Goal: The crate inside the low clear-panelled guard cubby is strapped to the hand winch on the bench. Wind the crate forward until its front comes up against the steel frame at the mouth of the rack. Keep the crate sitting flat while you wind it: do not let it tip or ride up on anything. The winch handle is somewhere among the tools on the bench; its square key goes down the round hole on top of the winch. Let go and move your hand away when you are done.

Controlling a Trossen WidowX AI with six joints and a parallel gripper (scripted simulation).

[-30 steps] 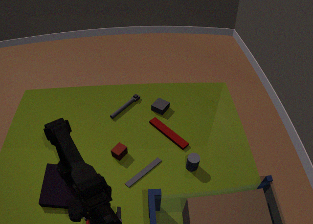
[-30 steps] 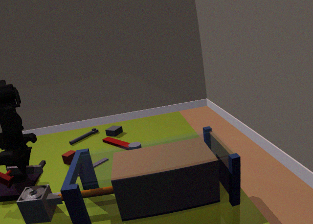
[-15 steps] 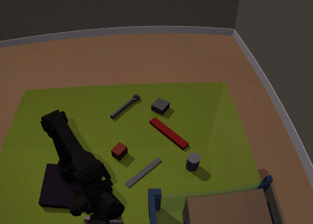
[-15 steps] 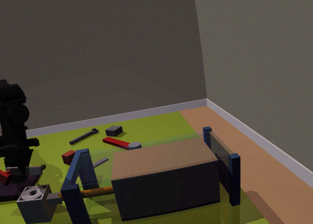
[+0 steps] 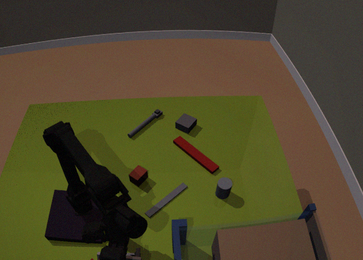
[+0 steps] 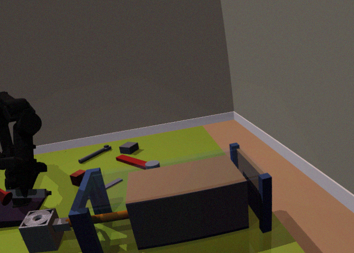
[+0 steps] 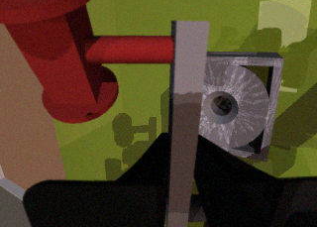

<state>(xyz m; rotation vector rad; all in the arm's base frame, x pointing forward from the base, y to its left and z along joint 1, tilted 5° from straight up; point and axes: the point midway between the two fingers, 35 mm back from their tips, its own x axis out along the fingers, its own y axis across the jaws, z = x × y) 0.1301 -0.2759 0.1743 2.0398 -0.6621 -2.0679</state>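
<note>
The red crank grip is 60 mm behind my gripper tip, 30 mm above it and 20 mm to the right of it. Also, from my gripper tip: winch handle 10 mm behind, 10 mm above; then blue steel frame 160 mm ahead, 60 mm below, 10 mm to the right; then grey winch 130 mm below, 10 mm behind.
</note>
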